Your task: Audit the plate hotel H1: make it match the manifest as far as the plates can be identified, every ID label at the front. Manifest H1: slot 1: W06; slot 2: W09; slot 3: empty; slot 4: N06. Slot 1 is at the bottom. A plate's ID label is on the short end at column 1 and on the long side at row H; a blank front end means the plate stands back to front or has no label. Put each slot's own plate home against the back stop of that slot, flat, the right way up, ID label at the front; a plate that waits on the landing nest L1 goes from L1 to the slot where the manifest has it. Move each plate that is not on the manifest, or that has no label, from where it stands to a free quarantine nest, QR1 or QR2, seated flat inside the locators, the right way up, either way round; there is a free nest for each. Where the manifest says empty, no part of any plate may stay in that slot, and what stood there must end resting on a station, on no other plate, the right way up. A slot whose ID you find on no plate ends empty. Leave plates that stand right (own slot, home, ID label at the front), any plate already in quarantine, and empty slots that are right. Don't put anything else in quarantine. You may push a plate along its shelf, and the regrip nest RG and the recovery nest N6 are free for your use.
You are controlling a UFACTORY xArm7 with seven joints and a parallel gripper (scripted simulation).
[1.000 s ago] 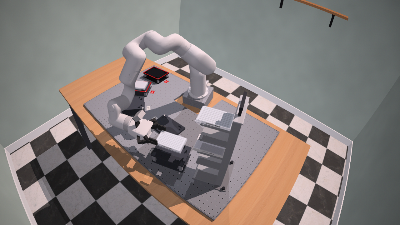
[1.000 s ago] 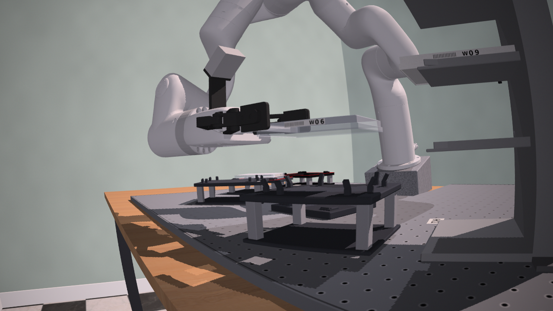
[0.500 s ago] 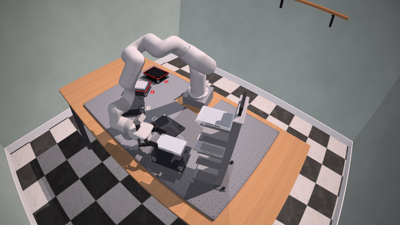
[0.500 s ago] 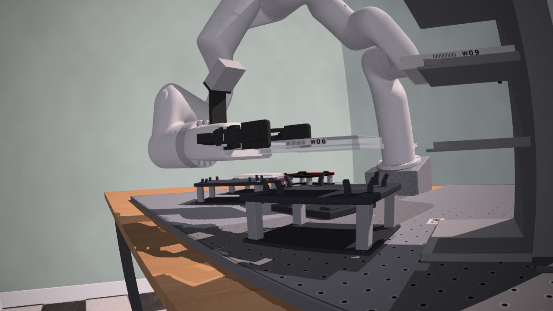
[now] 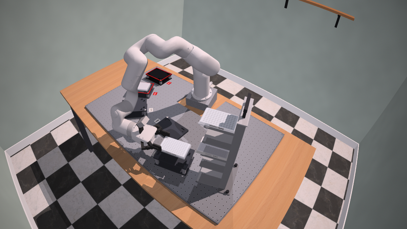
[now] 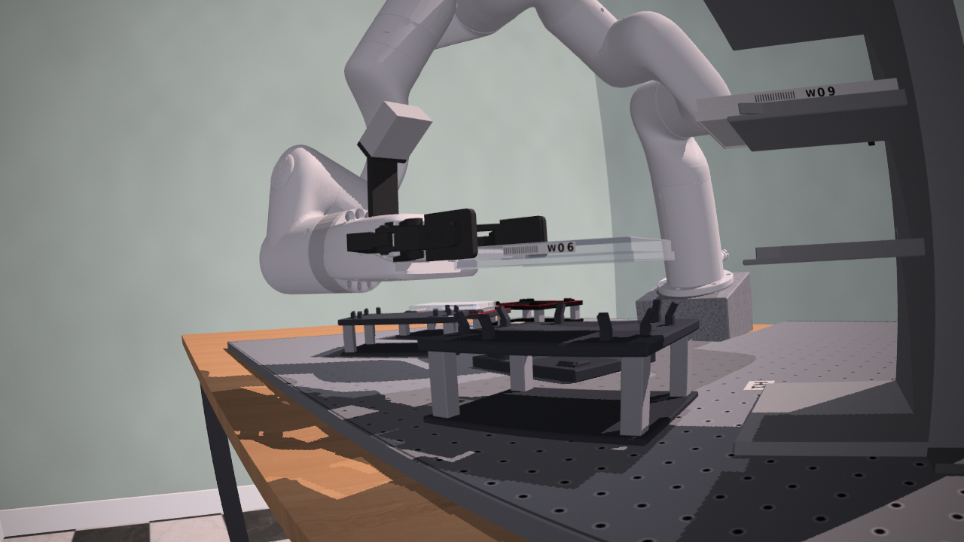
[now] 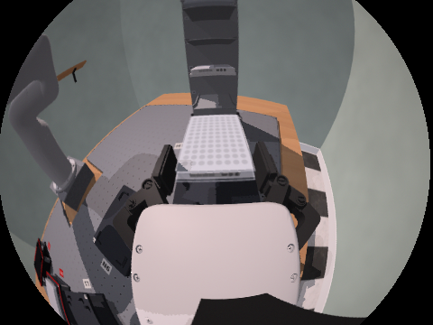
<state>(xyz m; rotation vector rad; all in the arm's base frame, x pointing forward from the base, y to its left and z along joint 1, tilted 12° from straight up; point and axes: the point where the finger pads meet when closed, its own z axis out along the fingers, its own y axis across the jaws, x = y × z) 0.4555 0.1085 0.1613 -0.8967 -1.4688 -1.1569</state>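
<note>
The clear well plate W06 lies 1 cm behind my hand, 5 cm to the left of it and 2 cm below it. The rest, counted from my hand: plate labelled W09: 6 cm behind, 22 cm to the left, 6 cm above; then clear plate labelled N06: 6 cm behind, 22 cm to the left, 22 cm above; then raised black nest: 1 cm behind, 5 cm to the left, 7 cm below.
</note>
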